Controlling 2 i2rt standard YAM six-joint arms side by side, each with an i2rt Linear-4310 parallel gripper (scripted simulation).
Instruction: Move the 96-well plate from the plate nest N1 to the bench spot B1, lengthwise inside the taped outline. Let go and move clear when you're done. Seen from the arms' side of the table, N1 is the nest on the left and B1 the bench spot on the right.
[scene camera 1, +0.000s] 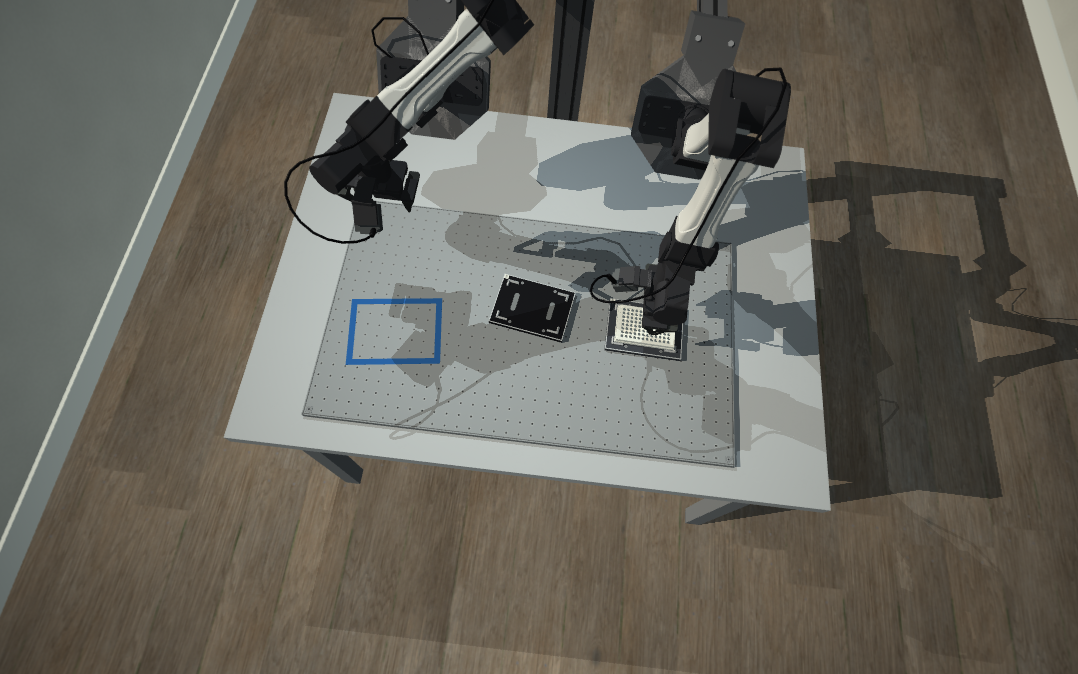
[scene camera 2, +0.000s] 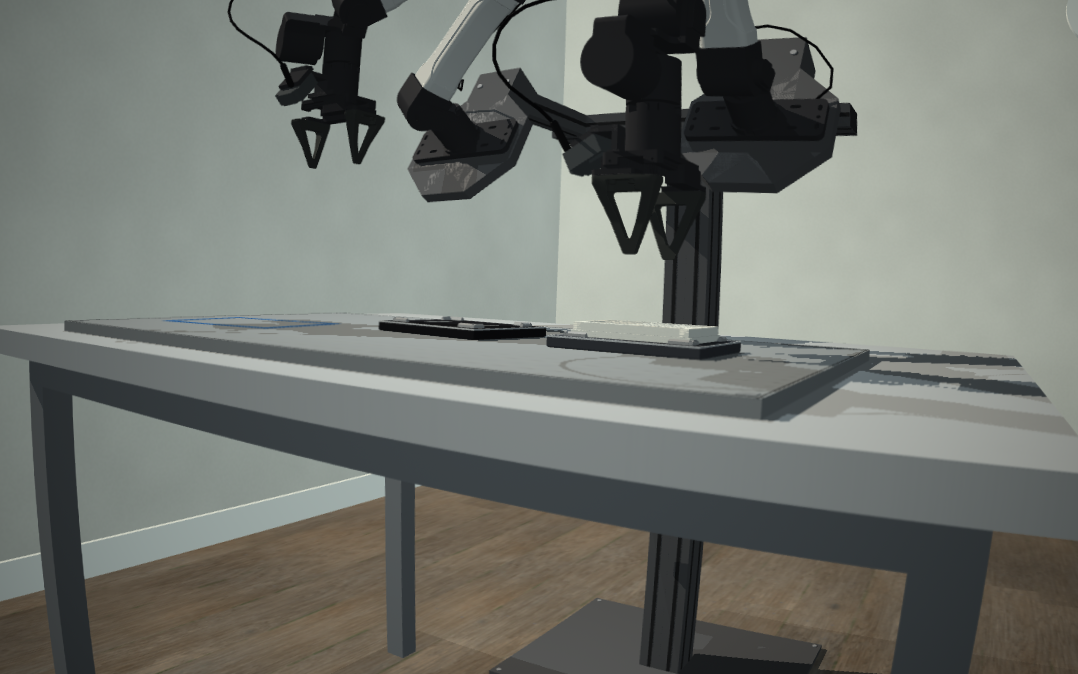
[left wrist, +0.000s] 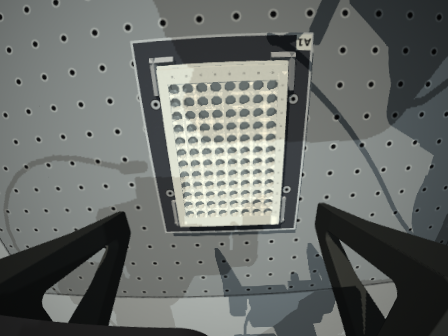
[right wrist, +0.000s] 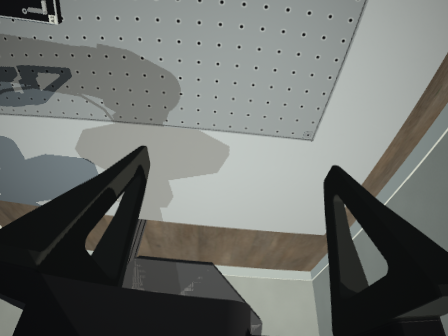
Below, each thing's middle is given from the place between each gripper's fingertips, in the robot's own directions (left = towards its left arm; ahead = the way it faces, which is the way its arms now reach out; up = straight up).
My left gripper (scene camera 2: 650, 257) is now 80 mm above the white 96-well plate (scene camera 2: 661, 333). Also, from my left hand: grey nest N1 (scene camera 2: 615, 347) (100 mm below); black nest (scene camera 1: 531, 310) (10 mm behind, 250 mm to the right, 100 mm below).
The black nest is 30 cm to the left of my right hand (scene camera 2: 334, 166), 23 cm below it and 5 cm ahead of it. Also, from my right hand: grey nest N1 (55 cm to the left, 23 cm below, 6 cm ahead); white 96-well plate (55 cm to the left, 22 cm below, 6 cm ahead).
